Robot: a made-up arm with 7 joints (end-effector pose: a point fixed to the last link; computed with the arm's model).
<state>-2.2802 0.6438 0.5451 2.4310 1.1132 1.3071 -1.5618</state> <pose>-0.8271 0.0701 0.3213 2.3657 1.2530 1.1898</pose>
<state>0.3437 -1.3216 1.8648 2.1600 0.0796 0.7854 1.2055</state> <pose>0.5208 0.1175 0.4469 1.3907 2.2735 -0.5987</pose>
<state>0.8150 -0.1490 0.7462 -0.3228 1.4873 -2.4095 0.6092</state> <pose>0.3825 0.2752 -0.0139 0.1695 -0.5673 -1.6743</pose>
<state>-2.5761 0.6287 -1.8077 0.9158 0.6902 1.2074 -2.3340</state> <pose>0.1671 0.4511 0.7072 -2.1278 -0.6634 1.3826</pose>
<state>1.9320 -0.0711 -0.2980 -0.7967 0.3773 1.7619 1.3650</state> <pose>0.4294 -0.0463 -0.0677 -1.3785 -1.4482 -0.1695</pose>
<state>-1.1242 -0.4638 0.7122 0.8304 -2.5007 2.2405 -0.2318</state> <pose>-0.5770 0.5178 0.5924 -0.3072 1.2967 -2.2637</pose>
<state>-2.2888 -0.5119 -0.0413 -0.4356 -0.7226 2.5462 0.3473</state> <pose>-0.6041 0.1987 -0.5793 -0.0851 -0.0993 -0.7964</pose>
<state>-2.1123 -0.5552 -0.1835 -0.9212 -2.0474 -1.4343 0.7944</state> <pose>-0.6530 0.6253 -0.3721 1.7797 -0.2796 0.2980</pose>
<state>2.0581 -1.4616 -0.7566 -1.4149 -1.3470 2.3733 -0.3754</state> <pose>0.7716 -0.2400 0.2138 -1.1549 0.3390 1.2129</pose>
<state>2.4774 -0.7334 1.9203 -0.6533 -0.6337 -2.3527 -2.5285</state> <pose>-0.4491 -0.2822 -0.3073 0.0830 0.5960 2.1094</pose>
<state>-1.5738 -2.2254 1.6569 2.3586 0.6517 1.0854 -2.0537</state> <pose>-0.3459 0.5493 0.1811 -0.4959 0.8020 -2.5401</pose>
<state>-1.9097 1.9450 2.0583 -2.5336 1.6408 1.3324 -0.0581</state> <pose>0.2506 -0.2696 0.3863 -1.3408 -1.2967 -0.1125</pose>
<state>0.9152 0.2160 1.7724 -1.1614 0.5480 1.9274 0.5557</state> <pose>-0.2366 -0.1166 -0.3417 1.3935 0.5065 2.2150</pose>
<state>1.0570 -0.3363 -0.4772 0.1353 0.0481 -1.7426 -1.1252</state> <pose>0.3492 0.4152 -0.0742 0.5288 -0.5952 -0.6102</pose>
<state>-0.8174 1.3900 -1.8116 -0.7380 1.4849 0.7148 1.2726</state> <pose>0.2841 0.6981 0.2124 1.3102 -0.0624 0.2799</pose>
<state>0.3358 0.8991 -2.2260 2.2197 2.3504 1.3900 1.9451</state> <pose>0.6298 -0.2122 -0.5174 -0.3777 0.9862 2.1226</pose>
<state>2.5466 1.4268 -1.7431 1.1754 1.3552 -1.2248 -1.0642</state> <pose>-0.5518 -0.3103 -0.0604 -0.7867 -0.1601 0.4132</pose>
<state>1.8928 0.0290 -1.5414 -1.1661 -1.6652 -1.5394 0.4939</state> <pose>-0.3356 1.0460 -0.1627 -1.7881 0.5229 -2.0160</pose>
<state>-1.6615 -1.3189 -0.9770 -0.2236 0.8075 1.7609 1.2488</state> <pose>-0.2501 -0.2581 -0.0646 -1.0751 0.9212 0.5744</pose>
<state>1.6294 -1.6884 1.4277 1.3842 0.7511 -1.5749 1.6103</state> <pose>-0.1111 0.0880 -0.1514 0.8636 1.2755 0.6319</pose>
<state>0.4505 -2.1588 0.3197 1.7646 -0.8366 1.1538 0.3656</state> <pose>0.1746 -0.2441 0.9343 -0.8925 1.7561 0.3992</pose>
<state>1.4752 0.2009 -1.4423 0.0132 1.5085 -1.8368 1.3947</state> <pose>-0.1357 0.3291 -0.3620 -0.4352 -0.1700 1.3240</pose>
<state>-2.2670 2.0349 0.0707 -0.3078 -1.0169 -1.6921 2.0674</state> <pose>-0.7189 -0.1736 -0.1275 -1.3926 -0.5703 -0.6838</pose>
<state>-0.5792 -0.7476 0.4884 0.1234 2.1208 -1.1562 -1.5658</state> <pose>-0.3603 0.5070 0.7641 1.8193 1.8187 -1.2437</pose>
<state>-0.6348 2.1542 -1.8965 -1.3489 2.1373 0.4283 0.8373</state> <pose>0.7848 0.3929 0.7041 2.3002 -0.5318 -0.8661</pose>
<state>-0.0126 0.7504 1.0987 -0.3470 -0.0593 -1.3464 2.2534</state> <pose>0.2558 -0.1856 0.3045 -1.3470 -1.2115 0.6381</pose>
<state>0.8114 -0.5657 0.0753 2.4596 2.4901 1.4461 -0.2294</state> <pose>0.5375 0.6565 -0.1002 1.3837 -0.1857 -0.4251</pose>
